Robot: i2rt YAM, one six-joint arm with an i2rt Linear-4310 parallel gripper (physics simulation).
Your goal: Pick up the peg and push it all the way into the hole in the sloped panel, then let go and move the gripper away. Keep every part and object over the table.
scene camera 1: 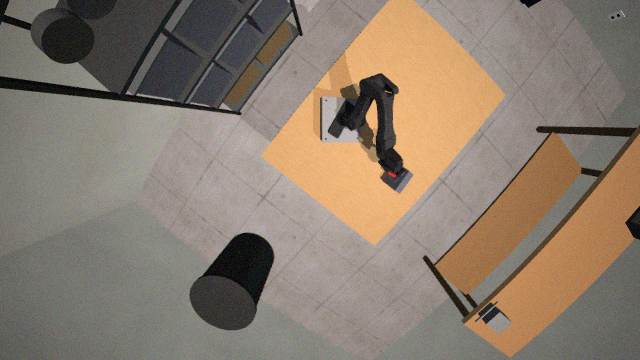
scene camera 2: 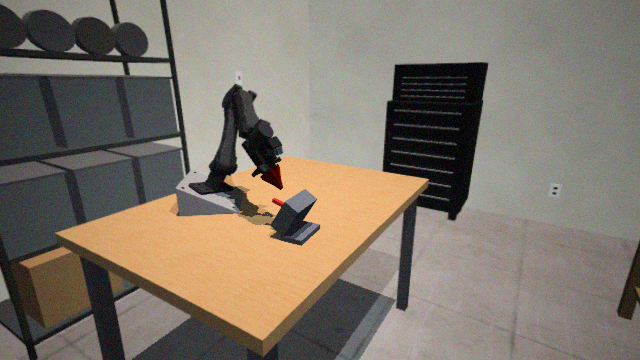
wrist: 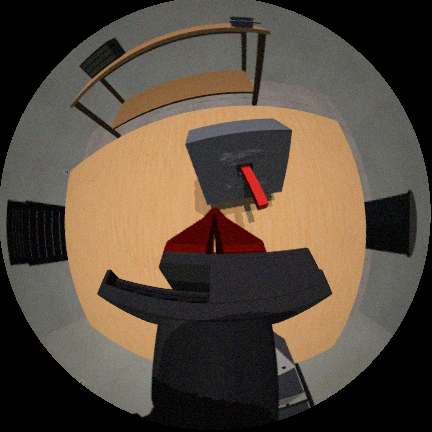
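Where they show: gripper, fingertip midpoint: (scene camera 2: 281, 189) (wrist: 214, 212); arm's base, link origin: (scene camera 1: 341, 119) (scene camera 2: 211, 188).
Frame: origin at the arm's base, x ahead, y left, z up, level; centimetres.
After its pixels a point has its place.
Observation:
The bright red square peg (scene camera 1: 392, 175) @(x 39.4, y -7.6, z 4.0 cm) (scene camera 2: 278, 202) @(x 38.4, y -8.1, z 4.1 cm) (wrist: 255, 187) @(x 38.4, y -7.5, z 4.3 cm) stands with one end in the hole of the grey sloped panel (scene camera 1: 402, 184) @(x 46.1, y -8.2, z 6.3 cm) (scene camera 2: 294, 214) @(x 47.9, y -13.2, z 3.9 cm) (wrist: 215, 170) @(x 41.7, y -3.1, z 3.5 cm). A long part of the peg sticks out of the panel's face toward the arm. My gripper (scene camera 2: 281, 188) @(x 36.0, y -2.5, z 6.6 cm) (wrist: 214, 212) @(x 36.0, y -2.5, z 6.6 cm) has dark red fingers whose tips meet; it is shut and holds nothing. In the wrist view the fingertips are to the left of the peg's free end, apart from it. In scene camera 2 they are above the peg. In scene camera 1 the fingertips are hidden under the wrist.
The panel's foot (scene camera 2: 302, 234) @(x 48.3, y -9.3, z -4.6 cm) rests on the wooden table (scene camera 1: 440, 90) @(x 35.9, y 48.2, z -6.3 cm) (scene camera 2: 200, 265) @(x 31.1, y -35.4, z -6.2 cm) (wrist: 120, 200) @(x 44.2, y 23.7, z -6.3 cm), near a long edge. The arm's grey wedge base (scene camera 1: 327, 134) @(x -1.3, y -10.7, z 3.6 cm) (scene camera 2: 200, 205) @(x 5.5, y -11.2, z -2.3 cm) stands on the table behind the gripper. A shelf rack, a black drawer cabinet and a workbench stand off the table.

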